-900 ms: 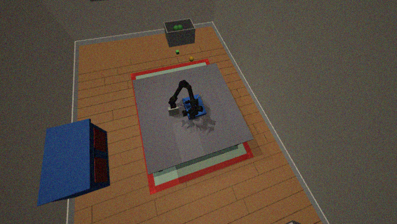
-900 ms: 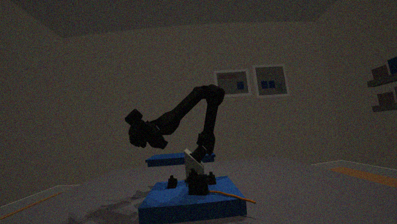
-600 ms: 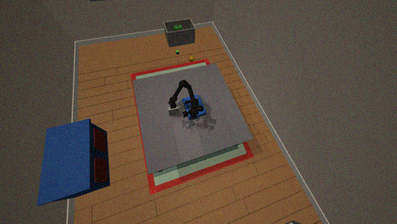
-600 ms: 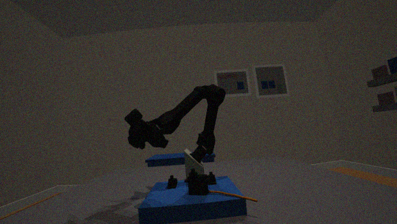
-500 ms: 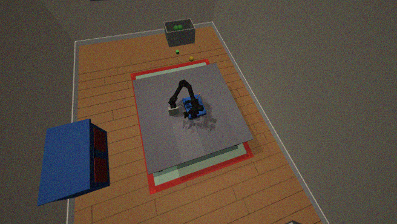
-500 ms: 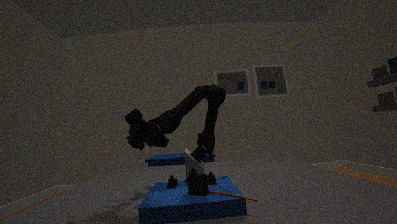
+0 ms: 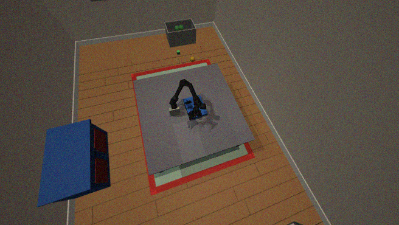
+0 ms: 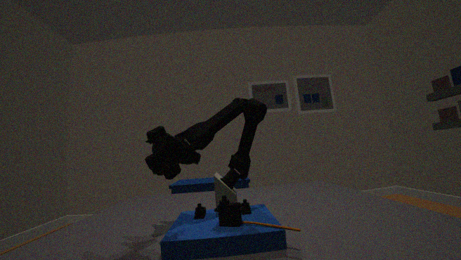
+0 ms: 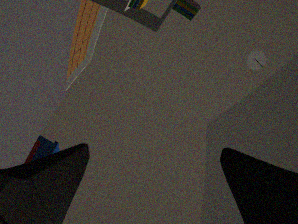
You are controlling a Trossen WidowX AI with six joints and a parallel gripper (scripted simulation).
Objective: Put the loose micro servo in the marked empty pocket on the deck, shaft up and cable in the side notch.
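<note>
Right now my gripper tip is 130 mm short of the blue robot deck, 280 mm to the right of it and 250 mm above it.
</note>
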